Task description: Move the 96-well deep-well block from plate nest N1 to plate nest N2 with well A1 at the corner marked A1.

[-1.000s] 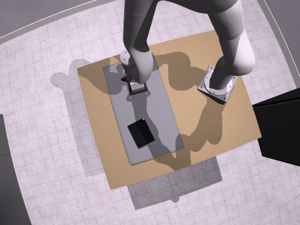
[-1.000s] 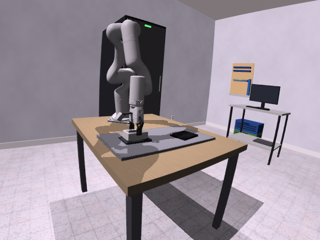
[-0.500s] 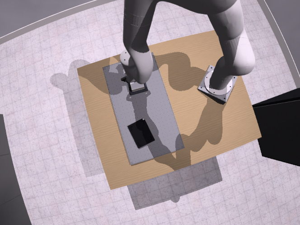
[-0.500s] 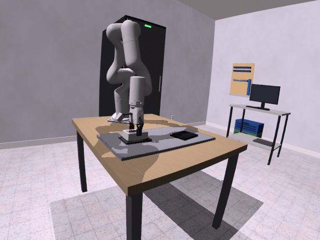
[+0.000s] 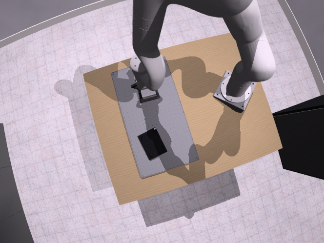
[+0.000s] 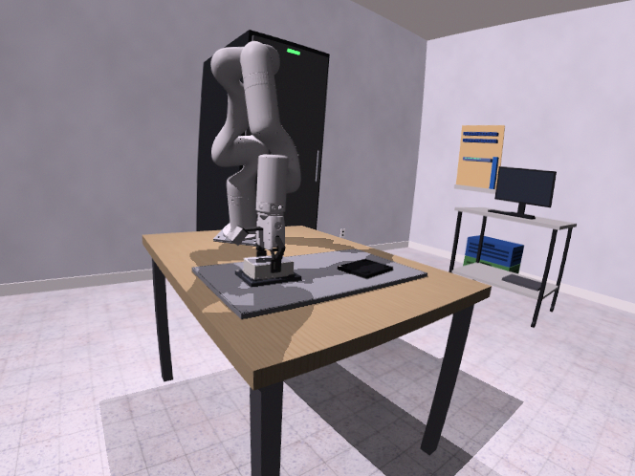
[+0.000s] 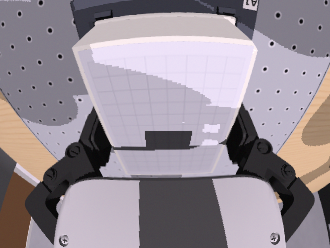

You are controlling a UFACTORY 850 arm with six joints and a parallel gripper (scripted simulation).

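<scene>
Now: hand 1 cm above the white deep-well block. From my hand the other things lie so: plate nest N1 (3 cm below); plate nest N2 (34 cm to the left, 8 cm ahead, 3 cm below).
</scene>
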